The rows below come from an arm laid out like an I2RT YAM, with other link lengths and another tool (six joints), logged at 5 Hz.
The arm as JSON. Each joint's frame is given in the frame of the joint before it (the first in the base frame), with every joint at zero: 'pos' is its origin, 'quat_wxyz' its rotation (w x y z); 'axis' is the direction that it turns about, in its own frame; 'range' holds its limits. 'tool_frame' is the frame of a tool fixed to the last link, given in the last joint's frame.
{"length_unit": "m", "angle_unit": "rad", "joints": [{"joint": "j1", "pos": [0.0, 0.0, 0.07], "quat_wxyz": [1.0, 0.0, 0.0, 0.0], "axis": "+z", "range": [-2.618, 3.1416]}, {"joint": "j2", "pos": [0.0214, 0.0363, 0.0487], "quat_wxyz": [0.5, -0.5, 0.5, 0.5], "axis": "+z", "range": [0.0, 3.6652]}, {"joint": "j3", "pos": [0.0, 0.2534, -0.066], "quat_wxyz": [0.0, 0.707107, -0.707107, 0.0], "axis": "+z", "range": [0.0, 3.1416]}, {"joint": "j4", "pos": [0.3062, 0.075, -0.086], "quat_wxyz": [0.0, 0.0, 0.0, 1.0], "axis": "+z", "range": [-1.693, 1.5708]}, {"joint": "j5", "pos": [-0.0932, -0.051, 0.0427], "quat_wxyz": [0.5, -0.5, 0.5, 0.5], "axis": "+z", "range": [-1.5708, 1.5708]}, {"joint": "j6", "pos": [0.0, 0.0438, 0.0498], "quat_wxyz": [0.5, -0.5, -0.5, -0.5], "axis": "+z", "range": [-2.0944, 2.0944]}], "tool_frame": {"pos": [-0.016, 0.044, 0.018], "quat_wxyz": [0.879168, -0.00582, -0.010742, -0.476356]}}
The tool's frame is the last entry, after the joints.
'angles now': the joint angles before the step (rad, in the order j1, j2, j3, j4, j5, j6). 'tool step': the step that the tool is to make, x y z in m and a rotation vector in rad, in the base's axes. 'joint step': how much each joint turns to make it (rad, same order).
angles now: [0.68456, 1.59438, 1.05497, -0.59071, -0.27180, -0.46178]
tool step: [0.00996, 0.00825, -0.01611, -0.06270, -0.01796, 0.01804]
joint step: [0.00687, 0.08430, 0.05303, -0.00344, 0.04997, -0.03585]
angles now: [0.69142, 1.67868, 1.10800, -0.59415, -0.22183, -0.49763]
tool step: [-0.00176, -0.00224, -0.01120, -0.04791, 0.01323, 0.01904]
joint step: [0.00153, 0.02670, 0.00457, -0.02442, 0.01985, -0.02747]
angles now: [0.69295, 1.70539, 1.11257, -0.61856, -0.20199, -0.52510]
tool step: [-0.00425, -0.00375, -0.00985, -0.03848, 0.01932, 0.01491]
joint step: [0.00154, 0.01411, -0.00838, -0.02061, 0.01183, -0.01869]
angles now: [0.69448, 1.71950, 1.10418, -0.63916, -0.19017, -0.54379]
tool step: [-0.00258, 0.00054, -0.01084, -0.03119, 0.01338, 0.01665]
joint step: [0.00724, 0.02823, 0.00191, -0.00650, 0.01183, -0.01374]
